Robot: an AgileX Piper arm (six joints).
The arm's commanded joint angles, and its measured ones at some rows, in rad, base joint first. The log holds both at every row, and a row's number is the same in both.
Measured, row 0:
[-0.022 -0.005 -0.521 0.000 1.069 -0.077]
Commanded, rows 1 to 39:
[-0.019 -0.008 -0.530 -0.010 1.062 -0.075]
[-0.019 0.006 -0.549 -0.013 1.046 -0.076]
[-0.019 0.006 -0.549 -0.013 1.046 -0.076]
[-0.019 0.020 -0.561 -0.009 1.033 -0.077]
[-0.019 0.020 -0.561 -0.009 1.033 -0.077]
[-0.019 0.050 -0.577 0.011 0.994 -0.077]
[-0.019 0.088 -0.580 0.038 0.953 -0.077]
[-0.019 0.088 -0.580 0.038 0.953 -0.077]
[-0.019 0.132 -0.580 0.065 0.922 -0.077]
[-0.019 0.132 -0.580 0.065 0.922 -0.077]
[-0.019 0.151 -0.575 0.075 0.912 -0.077]
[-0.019 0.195 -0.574 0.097 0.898 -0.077]
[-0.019 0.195 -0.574 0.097 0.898 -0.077]
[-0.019 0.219 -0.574 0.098 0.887 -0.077]
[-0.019 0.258 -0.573 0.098 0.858 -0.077]
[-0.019 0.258 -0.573 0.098 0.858 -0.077]
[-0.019 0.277 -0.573 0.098 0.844 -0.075]
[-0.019 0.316 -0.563 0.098 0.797 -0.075]
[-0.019 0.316 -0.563 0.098 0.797 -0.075]
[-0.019 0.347 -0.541 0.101 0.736 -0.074]
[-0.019 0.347 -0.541 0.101 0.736 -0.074]
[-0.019 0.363 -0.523 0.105 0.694 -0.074]
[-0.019 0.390 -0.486 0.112 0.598 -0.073]
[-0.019 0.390 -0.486 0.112 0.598 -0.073]
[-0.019 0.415 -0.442 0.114 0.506 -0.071]
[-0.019 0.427 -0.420 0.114 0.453 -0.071]
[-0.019 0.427 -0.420 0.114 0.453 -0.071]
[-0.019 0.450 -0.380 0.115 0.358 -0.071]
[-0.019 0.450 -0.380 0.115 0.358 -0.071]
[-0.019 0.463 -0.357 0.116 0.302 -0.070]
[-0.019 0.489 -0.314 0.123 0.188 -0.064]
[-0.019 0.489 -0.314 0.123 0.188 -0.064]
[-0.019 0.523 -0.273 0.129 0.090 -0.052]
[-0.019 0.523 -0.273 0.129 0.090 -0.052]
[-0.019 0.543 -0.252 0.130 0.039 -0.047]
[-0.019 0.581 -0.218 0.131 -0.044 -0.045]
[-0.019 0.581 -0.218 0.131 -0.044 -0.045]
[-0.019 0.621 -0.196 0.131 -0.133 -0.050]
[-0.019 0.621 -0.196 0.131 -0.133 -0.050]
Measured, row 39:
[-0.022 0.575 -0.228 0.125 0.014 -0.051]
